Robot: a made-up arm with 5 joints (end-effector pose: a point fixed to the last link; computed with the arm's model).
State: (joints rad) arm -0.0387 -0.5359 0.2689 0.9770 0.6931
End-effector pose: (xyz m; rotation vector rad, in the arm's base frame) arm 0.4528 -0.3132 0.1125 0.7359 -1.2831 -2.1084
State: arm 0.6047 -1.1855 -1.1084 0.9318 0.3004
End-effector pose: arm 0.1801 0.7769 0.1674 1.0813 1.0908 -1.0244
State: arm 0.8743 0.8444 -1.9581 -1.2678 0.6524
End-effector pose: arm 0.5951 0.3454 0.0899 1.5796 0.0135 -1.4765
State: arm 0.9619 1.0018 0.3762 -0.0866 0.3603
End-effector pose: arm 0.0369 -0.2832 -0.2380 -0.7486 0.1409 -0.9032
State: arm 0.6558 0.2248 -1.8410 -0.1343 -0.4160
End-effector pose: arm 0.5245 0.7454 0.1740 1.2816 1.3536 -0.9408
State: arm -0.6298 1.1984 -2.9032 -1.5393 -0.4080
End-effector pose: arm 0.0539 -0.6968 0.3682 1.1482 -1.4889 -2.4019
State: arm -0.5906 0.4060 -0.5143 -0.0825 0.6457
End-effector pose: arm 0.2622 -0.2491 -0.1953 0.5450 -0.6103 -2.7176
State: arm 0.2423 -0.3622 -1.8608 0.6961 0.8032
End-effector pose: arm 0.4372 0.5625 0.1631 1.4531 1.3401 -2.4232
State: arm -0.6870 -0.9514 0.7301 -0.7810 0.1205
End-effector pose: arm 0.6396 -0.4258 0.2842 -1.0079 -0.8560 -0.7916
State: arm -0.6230 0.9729 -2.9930 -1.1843 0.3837
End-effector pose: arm -0.0430 -0.5885 0.3465 -1.3598 1.6174 1.2570
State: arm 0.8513 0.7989 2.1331 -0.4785 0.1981
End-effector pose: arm 0.5474 -0.3330 0.0602 -1.7416 -0.2267 0.8305
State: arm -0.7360 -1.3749 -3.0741 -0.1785 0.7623
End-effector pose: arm 0.3876 0.3234 0.8573 2.7273 1.2610 -0.5161
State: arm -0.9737 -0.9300 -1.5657 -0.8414 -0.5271
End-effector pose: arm 0.8708 0.2931 0.5417 0.6758 -0.6112 -0.6637
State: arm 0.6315 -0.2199 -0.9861 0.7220 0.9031
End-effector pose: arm 0.2766 0.3687 -0.1214 0.9356 0.3150 -2.3088
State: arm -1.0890 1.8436 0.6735 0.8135 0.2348
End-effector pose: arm -0.3145 0.6184 0.2620 1.0889 -1.2234 1.7545
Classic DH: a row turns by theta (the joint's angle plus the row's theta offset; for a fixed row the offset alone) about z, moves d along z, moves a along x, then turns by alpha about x. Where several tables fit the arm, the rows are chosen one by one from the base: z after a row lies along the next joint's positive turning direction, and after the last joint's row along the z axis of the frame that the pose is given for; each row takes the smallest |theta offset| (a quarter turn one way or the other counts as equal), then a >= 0, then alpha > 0; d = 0 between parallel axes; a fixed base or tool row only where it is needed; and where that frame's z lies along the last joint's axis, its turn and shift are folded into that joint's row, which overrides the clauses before.
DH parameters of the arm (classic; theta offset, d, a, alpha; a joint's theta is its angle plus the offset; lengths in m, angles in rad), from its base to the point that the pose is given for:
base (fixed): -0.771 -0.1553 0.0014 -0.1828
joint 1: 0.5041 0.5446 0.006 -2.1437
joint 2: -1.3588 0.0662 0.007 1.6088
joint 3: 0.9207 -0.0795 0.0176 -2.0359
joint 4: 1.5576 0.4786 0.0191 -1.2015
joint 5: -0.1985 0.084 0.2488 -1.8341
tool (fixed): -1.2912 -0.1019 0 0

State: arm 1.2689 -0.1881 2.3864 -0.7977 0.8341
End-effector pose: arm 0.5548 0.4122 0.3119 -0.9340 -1.2966 1.3529
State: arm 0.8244 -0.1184 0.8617 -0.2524 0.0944
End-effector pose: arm 0.6193 0.0965 -0.1269 -0.4863 -0.5319 -0.1856
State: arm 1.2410 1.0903 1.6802 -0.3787 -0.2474
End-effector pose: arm 0.4677 -0.4617 0.0293 -2.0222 -0.0917 0.7288
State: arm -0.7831 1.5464 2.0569 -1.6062 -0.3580
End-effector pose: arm -0.6597 0.0691 0.4342 -0.1920 1.9406 1.0011
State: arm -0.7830 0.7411 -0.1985 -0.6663 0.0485
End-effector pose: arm 0.1684 -0.1027 -0.3909 0.1313 0.4337 -2.2436
